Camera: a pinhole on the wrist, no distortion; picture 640 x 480 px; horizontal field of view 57.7 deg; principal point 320.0 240.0 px. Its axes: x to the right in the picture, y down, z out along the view. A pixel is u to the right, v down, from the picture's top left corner.
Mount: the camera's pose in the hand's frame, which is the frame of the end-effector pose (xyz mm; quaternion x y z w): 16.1 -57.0 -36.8 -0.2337 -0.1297 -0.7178 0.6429
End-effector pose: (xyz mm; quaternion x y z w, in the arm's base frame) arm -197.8 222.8 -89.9 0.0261 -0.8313 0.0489 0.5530
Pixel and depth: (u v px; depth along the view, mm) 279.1 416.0 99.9
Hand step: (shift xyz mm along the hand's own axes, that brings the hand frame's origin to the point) 63.2 -6.5 41.8
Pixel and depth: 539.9 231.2 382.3
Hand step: 65.6 5.1 364.2
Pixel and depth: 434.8 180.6 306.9
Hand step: 33.1 44.4 260.3
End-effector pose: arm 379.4 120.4 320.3 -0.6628 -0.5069 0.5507 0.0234
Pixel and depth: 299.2 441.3 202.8
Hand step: 119.9 38.1 125.3
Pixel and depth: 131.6 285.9 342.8
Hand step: 107.7 201.9 198.1
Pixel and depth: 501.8 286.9 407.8
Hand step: 109.1 26.8 373.1
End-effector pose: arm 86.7 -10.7 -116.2 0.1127 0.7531 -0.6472 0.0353
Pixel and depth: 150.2 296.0 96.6
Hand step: 43.4 13.1 30.8
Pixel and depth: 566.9 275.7 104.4
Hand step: 37.2 -45.4 74.2
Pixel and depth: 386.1 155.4 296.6
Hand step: 21.5 64.3 239.3
